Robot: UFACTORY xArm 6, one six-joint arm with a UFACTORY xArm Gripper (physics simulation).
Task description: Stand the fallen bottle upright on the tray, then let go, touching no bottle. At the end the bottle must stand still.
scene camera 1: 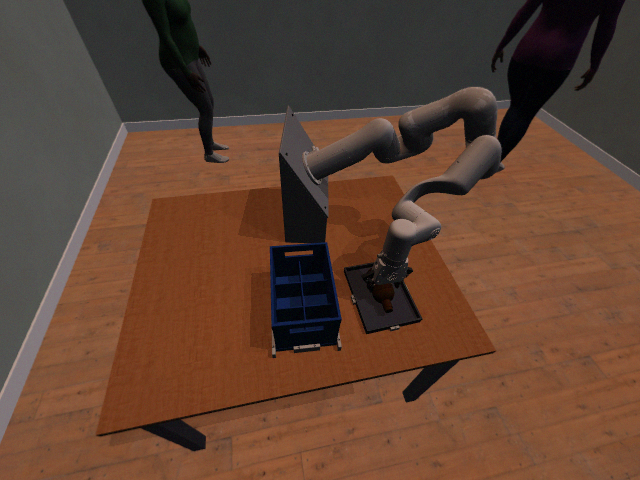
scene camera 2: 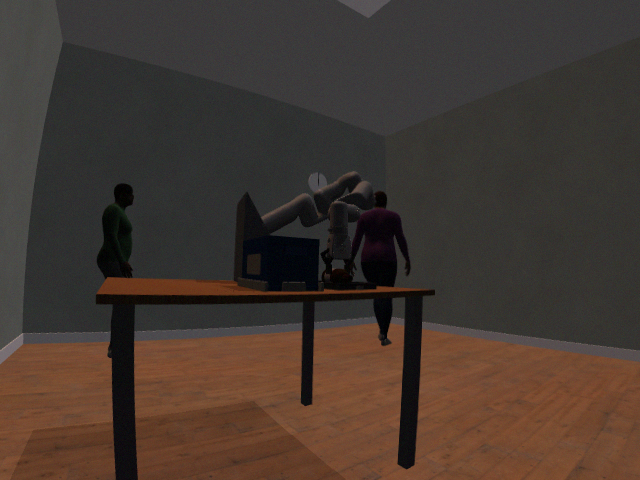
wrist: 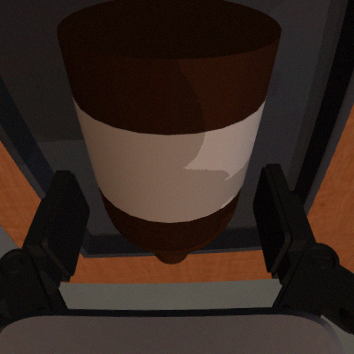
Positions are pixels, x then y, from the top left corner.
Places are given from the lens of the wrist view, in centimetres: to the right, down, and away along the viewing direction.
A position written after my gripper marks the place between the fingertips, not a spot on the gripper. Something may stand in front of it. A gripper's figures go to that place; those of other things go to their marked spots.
my gripper (wrist: 168,187): 0, 0, 13
brown bottle (wrist: 169,106): 0, -2, 7
